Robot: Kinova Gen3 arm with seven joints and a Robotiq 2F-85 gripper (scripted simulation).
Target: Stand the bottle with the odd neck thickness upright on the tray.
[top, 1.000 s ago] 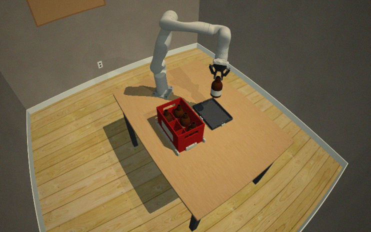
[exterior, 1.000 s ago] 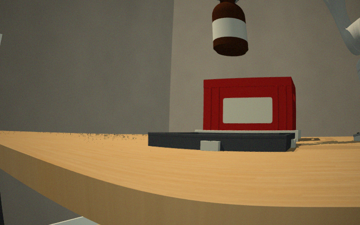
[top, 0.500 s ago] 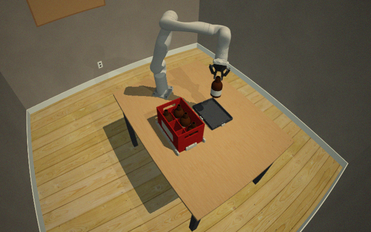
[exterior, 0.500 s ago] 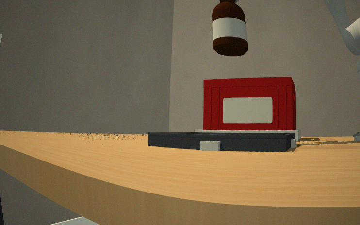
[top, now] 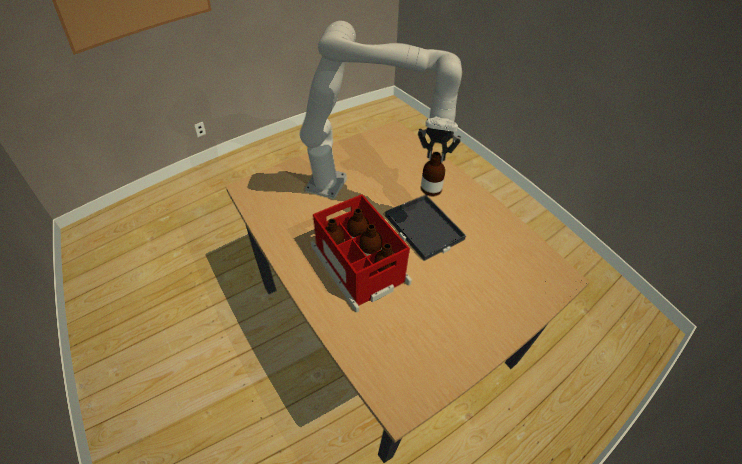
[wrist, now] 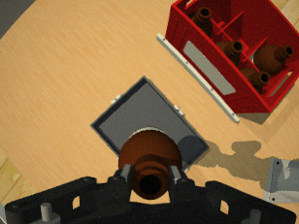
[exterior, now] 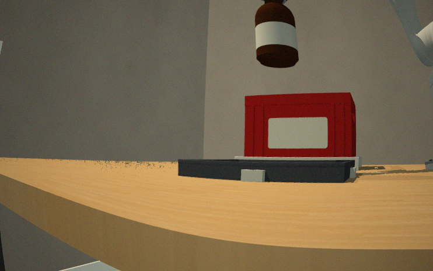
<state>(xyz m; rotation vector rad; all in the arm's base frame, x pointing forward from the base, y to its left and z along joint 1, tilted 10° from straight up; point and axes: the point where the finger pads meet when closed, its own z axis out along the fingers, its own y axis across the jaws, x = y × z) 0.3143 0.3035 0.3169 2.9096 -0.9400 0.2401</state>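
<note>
Now: the dark grey tray 32 cm below my hand. The rest, counted from my hand: red crate (7 cm ahead, 29 cm to the right, 25 cm below); glass bottle (15 cm ahead, 23 cm to the right, 25 cm below).
</note>
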